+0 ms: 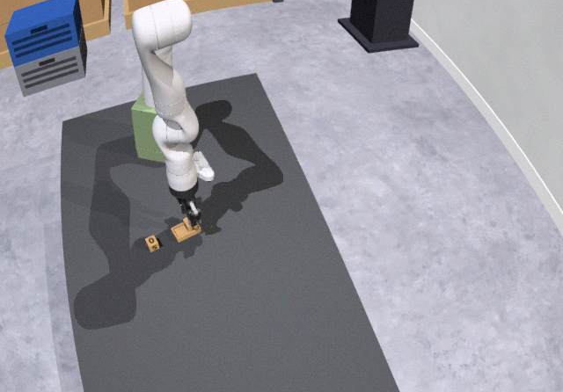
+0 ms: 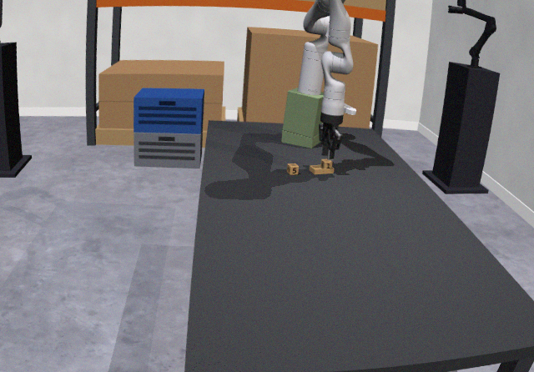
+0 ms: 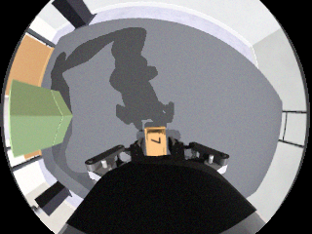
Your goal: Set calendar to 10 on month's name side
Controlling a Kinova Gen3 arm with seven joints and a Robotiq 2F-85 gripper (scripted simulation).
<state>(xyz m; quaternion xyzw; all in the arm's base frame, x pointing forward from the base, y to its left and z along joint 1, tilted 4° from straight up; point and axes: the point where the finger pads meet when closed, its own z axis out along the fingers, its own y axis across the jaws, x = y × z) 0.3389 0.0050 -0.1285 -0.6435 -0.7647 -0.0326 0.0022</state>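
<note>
Right now my hand is 60 mm above the wooden calendar tray and 20 mm to the left of it.
</note>
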